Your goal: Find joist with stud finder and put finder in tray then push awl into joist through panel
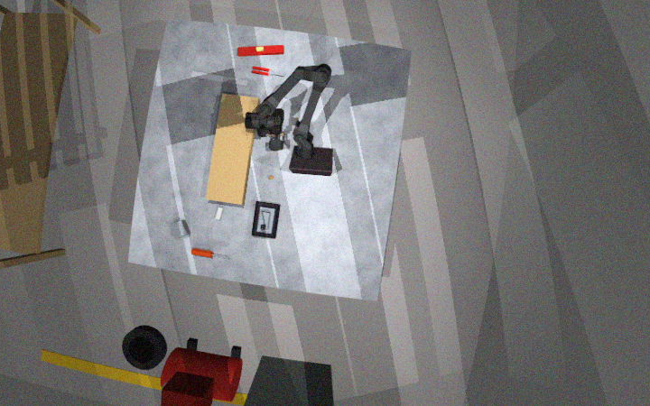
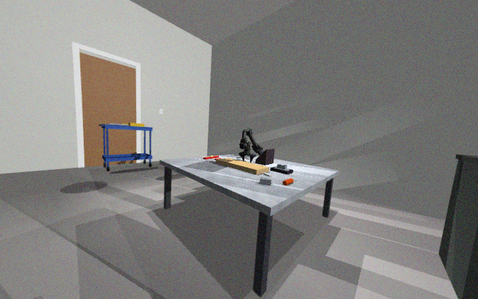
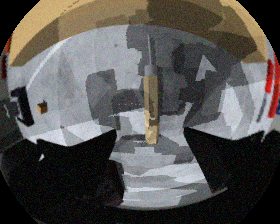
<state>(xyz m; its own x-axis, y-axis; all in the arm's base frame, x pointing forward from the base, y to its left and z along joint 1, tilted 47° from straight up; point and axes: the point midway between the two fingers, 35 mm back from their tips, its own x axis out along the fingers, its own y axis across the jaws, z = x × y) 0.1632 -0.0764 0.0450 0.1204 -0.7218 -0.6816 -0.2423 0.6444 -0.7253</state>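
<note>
Now: gripper tip 60 mm short of the awl and 10 mm to the right of it. From my gripper tip the other things lie so: red screwdriver (290 mm to the right, 140 mm ahead); then dark tray (420 mm to the left, 40 mm behind, 10 mm above); then orange bit (220 mm to the left, 10 mm behind).
</note>
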